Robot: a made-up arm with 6 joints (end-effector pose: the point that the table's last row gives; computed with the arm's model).
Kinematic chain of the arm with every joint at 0, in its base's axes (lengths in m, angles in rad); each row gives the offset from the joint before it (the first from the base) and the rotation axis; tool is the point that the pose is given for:
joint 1: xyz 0 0 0.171 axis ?
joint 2: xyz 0 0.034 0 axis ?
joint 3: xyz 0 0 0.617 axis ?
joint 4: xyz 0 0 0.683 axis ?
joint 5: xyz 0 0 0 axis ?
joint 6: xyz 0 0 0.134 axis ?
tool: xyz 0 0 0
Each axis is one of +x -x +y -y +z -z.
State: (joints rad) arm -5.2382 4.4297 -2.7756 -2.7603 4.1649 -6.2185
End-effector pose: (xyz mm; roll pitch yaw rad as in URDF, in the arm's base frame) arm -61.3 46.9 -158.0 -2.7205 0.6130 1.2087
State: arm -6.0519 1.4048 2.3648 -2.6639 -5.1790 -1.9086
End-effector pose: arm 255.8 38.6 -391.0 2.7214 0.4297 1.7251
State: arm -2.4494 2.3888 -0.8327 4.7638 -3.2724 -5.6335
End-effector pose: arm -737.7 -633.0 -272.1 -1.5966 0.6005 -0.7625
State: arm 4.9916 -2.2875 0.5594 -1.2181 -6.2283 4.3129
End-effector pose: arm -324.6 1230.5 -359.8 -2.8673 1.4273 -0.9625
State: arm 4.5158 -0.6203 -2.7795 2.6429 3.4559 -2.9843
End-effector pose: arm 63.1 244.3 126.6 -0.2320 -0.5083 -1.0308
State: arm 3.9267 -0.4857 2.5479 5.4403 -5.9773 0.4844
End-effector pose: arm -290.2 -295.5 310.4 -2.5869 0.7420 1.2345
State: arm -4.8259 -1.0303 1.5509 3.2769 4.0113 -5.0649
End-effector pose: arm -63.8 -138.0 955.5 -2.7867 -0.0562 0.3345
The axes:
joint 1: +z
joint 2: +y
joint 3: +y
joint 4: +z
joint 5: +y
joint 6: +z

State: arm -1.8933 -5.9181 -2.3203 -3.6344 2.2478 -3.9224
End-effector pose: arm 174.4 258.6 437.4 -2.5771 1.0754 2.2866
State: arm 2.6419 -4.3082 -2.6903 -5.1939 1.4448 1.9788
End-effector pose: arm -208.6 -59.1 497.0 1.1490 0.2543 -0.9042
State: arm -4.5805 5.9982 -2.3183 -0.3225 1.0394 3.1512
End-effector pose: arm 88.4 -646.5 174.6 -1.6742 1.4164 -2.8351
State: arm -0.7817 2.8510 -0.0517 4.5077 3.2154 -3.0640
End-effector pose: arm 285.8 -222.1 -938.3 0.3271 -0.1633 -2.1097
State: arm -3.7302 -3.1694 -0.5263 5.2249 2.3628 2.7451
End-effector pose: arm -212.1 199.3 -969.7 0.2789 1.1140 0.4625
